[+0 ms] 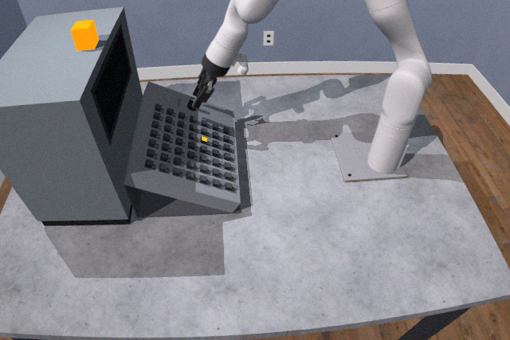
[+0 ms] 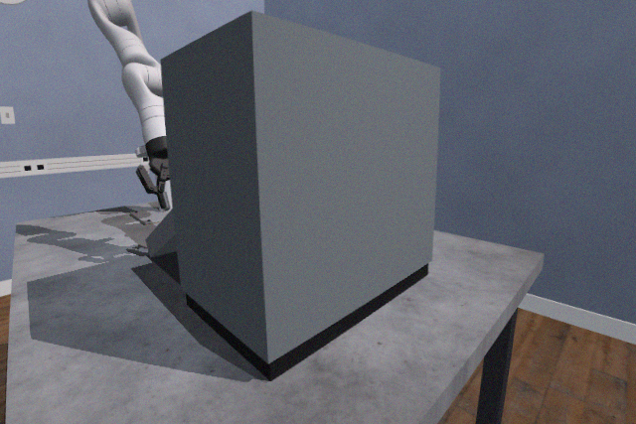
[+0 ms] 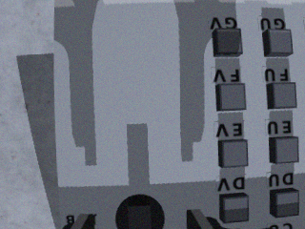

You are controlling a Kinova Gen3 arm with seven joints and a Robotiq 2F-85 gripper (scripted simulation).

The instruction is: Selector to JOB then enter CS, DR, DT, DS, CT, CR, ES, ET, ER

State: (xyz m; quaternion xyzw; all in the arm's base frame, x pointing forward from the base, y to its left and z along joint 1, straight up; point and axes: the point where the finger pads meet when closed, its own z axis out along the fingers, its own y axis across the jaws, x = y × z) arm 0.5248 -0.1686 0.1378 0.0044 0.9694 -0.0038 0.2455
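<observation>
The black selector knob is 2 cm below my hand and 2 cm ahead of it. Also, from my hand: key 13 cm to the left, 5 cm below, 1 cm behind; then sloped keypad 11 cm to the left, 7 cm below, 4 cm ahead.
</observation>
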